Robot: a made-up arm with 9 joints. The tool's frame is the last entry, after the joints. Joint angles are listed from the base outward.
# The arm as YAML. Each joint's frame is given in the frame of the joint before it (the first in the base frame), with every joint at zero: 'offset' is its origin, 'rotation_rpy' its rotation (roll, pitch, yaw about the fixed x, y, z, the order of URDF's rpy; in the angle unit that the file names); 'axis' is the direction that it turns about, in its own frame. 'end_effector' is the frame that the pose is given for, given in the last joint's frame.
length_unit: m
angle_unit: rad
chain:
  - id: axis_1
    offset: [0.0, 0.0, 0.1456]
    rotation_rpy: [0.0, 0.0, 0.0]
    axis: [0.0, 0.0, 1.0]
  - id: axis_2
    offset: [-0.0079, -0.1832, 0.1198]
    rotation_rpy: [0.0, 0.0, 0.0]
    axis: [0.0, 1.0, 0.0]
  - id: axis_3
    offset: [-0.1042, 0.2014, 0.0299]
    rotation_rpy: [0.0, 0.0, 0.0]
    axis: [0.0, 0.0, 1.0]
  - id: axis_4
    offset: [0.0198, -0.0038, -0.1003]
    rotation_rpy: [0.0, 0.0, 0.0]
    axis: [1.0, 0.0, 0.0]
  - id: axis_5
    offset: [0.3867, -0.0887, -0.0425]
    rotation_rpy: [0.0, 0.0, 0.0]
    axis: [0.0, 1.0, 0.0]
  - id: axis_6
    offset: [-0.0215, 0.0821, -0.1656]
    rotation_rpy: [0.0, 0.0, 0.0]
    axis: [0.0, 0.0, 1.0]
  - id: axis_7
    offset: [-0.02, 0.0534, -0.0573]
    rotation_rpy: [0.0, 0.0, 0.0]
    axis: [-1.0, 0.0, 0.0]
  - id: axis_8
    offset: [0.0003, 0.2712, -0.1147]
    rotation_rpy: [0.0, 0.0, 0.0]
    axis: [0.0, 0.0, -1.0]
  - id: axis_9
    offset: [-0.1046, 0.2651, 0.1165]
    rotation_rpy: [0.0, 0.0, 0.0]
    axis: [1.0, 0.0, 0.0]
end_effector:
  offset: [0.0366, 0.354, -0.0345]
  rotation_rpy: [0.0, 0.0, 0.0]
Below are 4 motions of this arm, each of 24 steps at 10 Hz.
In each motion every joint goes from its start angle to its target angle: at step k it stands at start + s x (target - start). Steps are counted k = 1, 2, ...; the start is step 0. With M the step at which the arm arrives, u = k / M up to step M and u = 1 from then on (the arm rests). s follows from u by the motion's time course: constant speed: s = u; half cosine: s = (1 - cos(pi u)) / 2; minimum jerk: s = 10 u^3 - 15 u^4 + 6 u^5.
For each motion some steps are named. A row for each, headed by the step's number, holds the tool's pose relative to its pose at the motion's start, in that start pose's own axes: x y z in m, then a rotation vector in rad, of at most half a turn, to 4 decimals.
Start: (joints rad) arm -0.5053 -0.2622 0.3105 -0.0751 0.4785 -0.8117 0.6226 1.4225 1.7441
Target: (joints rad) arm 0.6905 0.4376 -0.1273 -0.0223 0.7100 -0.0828 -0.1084 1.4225 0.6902
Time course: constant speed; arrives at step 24
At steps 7, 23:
7: -0.1425 0.0140 0.2321 -0.2135 0.4937 -0.0462
23: -0.2509 -0.3591 0.7537 -0.9958 1.3143 0.6224

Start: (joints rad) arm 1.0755 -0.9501 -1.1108 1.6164 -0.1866 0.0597 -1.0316 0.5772 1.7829
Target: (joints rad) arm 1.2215 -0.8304 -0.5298 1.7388 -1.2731 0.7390 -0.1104 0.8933 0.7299
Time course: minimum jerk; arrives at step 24
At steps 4, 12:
4: -0.0073 -0.0211 -0.0077 -0.0682 0.0129 0.0104
12: -0.1285 -0.4207 0.0379 -0.9362 0.1419 0.3172

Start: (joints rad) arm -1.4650 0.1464 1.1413 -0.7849 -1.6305 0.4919 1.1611 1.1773 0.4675
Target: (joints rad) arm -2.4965 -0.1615 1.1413 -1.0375 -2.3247 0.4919 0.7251 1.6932 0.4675
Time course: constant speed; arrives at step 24
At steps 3, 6, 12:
3: -0.0240 -0.0920 -0.0104 0.0301 -0.0547 0.0244
6: -0.0423 -0.1839 -0.0027 0.0727 -0.0935 0.0499
12: -0.0602 -0.3656 0.0596 0.1820 -0.1156 0.0979

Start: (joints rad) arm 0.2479 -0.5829 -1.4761 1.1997 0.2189 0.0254 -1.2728 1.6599 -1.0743
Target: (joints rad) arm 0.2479 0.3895 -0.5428 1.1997 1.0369 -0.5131 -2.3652 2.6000 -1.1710
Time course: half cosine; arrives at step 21
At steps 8, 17, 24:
8: 0.4262 -0.0859 0.0328 0.1320 0.7829 -0.3589
17: 0.7607 -0.6588 -0.1989 1.2325 1.8858 -0.4787
24: 0.7463 -0.7291 -0.2450 1.4545 1.9558 -0.4017

